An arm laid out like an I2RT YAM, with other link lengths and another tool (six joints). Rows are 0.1 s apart.
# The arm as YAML. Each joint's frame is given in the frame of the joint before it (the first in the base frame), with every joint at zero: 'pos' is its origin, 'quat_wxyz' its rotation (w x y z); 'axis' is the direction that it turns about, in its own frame. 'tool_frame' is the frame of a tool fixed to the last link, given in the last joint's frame.
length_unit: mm
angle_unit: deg
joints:
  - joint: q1
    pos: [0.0, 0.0, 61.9]
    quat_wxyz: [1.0, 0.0, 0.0, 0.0]
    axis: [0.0, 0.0, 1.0]
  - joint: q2
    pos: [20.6, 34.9, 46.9]
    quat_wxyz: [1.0, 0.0, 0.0, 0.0]
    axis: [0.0, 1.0, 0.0]
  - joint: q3
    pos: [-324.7, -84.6, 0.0]
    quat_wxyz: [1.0, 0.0, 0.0, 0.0]
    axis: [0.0, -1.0, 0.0]
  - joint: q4
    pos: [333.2, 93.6, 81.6]
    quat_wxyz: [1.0, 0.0, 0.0, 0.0]
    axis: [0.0, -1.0, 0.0]
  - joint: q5
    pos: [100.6, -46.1, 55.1]
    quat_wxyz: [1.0, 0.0, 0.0, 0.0]
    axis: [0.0, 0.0, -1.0]
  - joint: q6
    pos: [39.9, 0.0, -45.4]
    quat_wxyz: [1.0, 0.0, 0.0, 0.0]
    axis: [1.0, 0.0, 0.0]
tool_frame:
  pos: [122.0, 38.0, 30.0]
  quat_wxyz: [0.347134, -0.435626, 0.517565, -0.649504]
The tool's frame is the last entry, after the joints.
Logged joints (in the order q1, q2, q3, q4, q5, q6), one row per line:
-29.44, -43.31, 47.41, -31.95, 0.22, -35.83
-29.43, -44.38, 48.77, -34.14, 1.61, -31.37
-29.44, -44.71, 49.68, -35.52, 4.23, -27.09
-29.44, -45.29, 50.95, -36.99, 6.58, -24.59
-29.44, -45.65, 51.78, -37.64, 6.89, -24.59
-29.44, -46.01, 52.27, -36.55, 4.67, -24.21
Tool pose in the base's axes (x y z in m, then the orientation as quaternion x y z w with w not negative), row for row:
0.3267, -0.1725, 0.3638, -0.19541, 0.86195, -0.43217, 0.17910
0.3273, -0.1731, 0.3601, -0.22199, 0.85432, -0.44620, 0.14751
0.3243, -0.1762, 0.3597, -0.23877, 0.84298, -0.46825, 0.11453
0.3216, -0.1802, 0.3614, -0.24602, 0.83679, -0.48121, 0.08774
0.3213, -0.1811, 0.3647, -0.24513, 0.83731, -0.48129, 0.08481
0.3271, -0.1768, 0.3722, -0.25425, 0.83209, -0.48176, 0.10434
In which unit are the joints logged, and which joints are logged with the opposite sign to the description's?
The joints are logged in degrees. Opposite sign: q2, q6.
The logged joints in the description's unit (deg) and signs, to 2 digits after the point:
-29.44, 43.31, 47.41, -31.95, 0.22, 35.83
-29.43, 44.38, 48.77, -34.14, 1.61, 31.37
-29.44, 44.71, 49.68, -35.52, 4.23, 27.09
-29.44, 45.29, 50.95, -36.99, 6.58, 24.59
-29.44, 45.65, 51.78, -37.64, 6.89, 24.59
-29.44, 46.01, 52.27, -36.55, 4.67, 24.21

